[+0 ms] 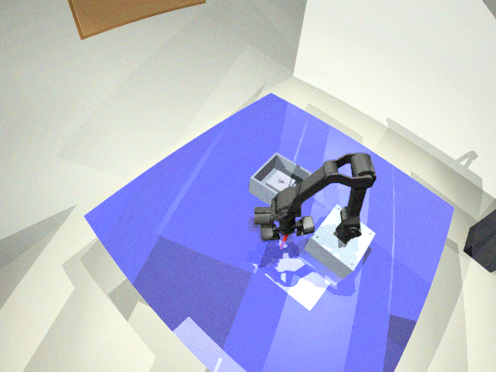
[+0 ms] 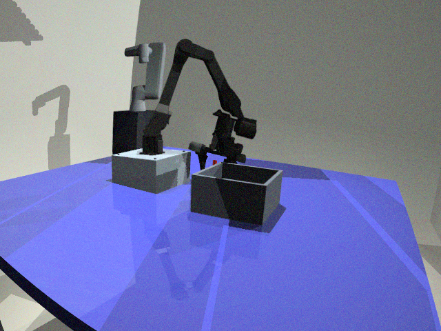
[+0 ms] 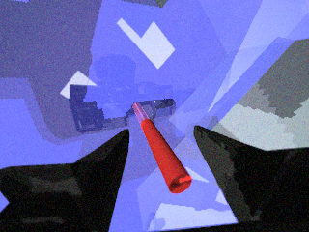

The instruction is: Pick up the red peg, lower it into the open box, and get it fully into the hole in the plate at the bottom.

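Now: the red peg 20 mm above my gripper tip, 10 mm to the left of it and 10 mm ahead of it. Round my gripper tip: pale plate (180 mm ahead, 160 mm to the right, 20 mm above); then grey box (180 mm ahead, 160 mm to the right).
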